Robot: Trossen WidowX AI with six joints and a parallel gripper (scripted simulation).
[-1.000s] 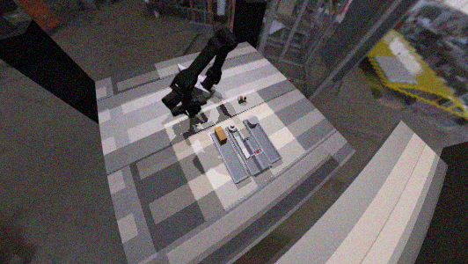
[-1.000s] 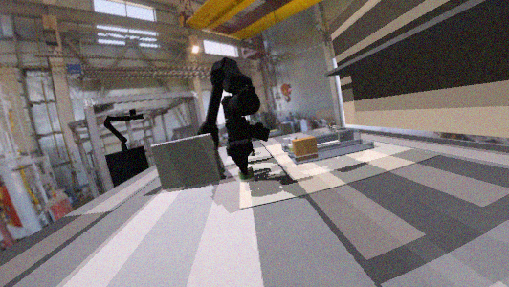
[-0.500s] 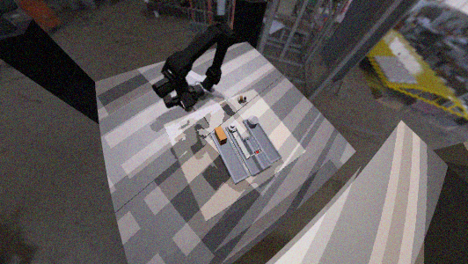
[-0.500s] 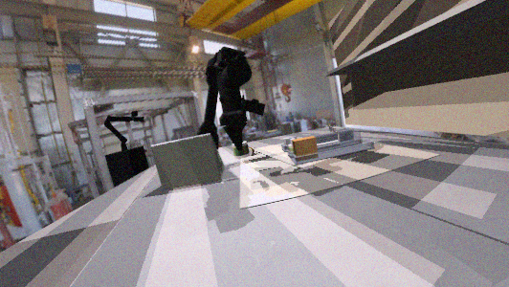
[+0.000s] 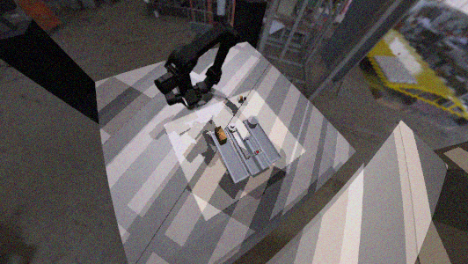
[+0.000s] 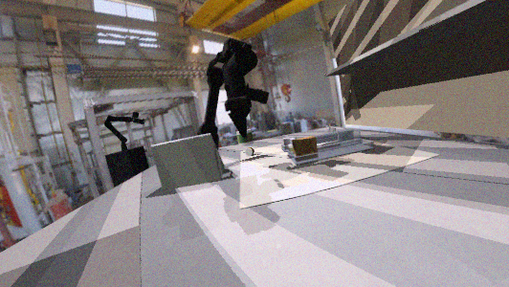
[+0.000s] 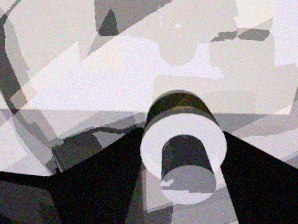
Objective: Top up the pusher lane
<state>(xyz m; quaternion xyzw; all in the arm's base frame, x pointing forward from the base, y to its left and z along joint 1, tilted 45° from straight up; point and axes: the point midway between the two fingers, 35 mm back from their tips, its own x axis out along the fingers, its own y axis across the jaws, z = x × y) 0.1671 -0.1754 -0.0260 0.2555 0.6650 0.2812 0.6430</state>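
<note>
The orange box is 19 cm ahead of my gripper tip, 8 cm to the left of it and 9 cm below it. Also, from my gripper tip: grey cylinder (19 cm ahead, 29 cm to the left, 10 cm below); then sprung lane (32 cm ahead, 18 cm to the left, 10 cm below).
</note>
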